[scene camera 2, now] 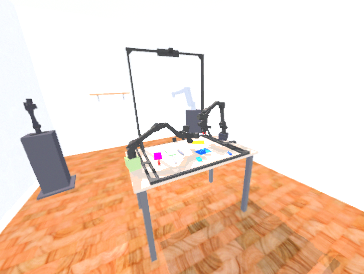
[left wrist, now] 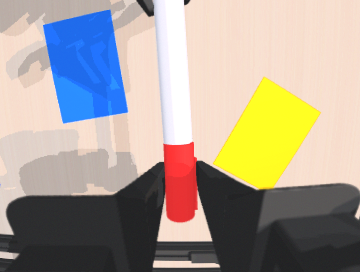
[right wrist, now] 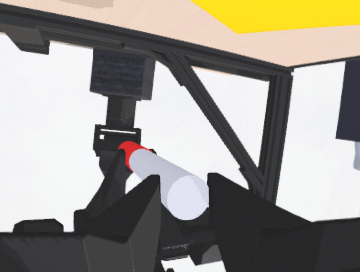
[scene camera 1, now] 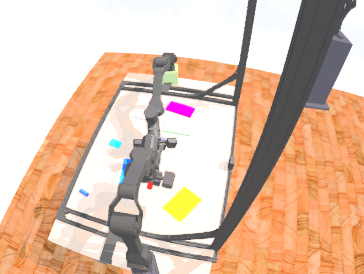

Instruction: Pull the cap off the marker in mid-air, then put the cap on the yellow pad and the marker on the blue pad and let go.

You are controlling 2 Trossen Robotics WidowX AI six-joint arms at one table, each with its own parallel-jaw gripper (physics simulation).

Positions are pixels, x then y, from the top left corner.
Scene:
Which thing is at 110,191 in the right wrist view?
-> My left gripper.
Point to a white marker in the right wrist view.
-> At 185,195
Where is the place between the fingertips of my right gripper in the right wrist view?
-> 183,183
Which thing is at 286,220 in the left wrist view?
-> My left gripper.

